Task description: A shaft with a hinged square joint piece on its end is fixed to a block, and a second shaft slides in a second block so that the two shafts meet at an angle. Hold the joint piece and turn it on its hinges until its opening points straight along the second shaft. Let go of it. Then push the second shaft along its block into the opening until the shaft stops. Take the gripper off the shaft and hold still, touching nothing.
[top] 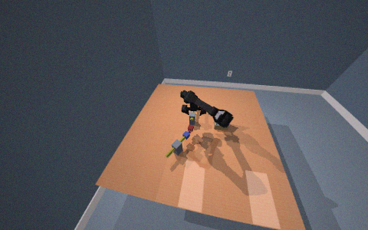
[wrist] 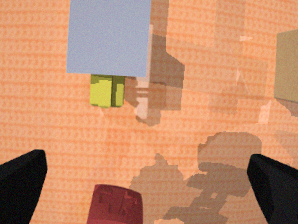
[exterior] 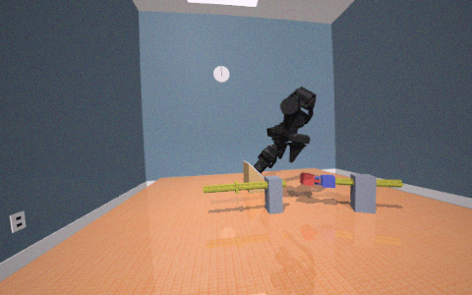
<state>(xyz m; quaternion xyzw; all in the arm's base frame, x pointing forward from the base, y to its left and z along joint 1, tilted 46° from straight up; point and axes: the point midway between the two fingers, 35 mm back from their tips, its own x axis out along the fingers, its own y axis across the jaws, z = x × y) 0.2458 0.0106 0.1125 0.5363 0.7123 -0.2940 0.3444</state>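
Right now my gripper tip is 1 cm short of the red square joint piece, 9 cm to the right of it and 7 cm above it.
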